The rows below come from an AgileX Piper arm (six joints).
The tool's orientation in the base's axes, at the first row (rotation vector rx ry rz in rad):
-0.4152, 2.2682, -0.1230
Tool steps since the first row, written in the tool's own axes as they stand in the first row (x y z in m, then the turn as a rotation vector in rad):
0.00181, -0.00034, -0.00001, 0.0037, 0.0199, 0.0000
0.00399, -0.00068, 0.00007, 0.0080, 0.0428, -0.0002
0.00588, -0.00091, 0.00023, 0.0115, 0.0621, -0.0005
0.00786, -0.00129, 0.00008, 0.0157, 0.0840, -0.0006
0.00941, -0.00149, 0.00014, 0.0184, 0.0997, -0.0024
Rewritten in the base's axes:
-0.00104, -0.00093, -0.00120, -0.0074, 0.0175, -0.0070
-0.00224, -0.00197, -0.00273, -0.0161, 0.0376, -0.0150
-0.00324, -0.00282, -0.00413, -0.0234, 0.0546, -0.0215
-0.00448, -0.00384, -0.00535, -0.0317, 0.0738, -0.0293
-0.00534, -0.00455, -0.00645, -0.0387, 0.0876, -0.0335

